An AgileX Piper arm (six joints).
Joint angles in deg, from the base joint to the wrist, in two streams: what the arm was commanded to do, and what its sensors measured. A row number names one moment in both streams.
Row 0, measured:
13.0, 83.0, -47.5, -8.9, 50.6, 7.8
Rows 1 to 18, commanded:
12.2, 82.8, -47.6, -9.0, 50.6, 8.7
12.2, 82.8, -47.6, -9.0, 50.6, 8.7
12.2, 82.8, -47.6, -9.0, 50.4, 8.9
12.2, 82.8, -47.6, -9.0, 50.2, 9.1
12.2, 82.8, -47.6, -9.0, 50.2, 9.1
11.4, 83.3, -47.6, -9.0, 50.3, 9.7
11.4, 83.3, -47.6, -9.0, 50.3, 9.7
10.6, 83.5, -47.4, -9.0, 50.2, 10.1
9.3, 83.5, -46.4, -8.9, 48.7, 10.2
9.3, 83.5, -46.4, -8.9, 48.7, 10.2
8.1, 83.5, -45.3, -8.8, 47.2, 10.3
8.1, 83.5, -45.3, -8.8, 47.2, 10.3
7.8, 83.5, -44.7, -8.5, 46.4, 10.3
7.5, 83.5, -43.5, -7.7, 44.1, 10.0
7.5, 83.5, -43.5, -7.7, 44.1, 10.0
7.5, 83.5, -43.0, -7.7, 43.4, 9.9
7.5, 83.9, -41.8, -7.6, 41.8, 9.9
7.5, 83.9, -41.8, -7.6, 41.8, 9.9
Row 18, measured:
7.8, 83.5, -43.3, -8.0, 44.1, 9.9
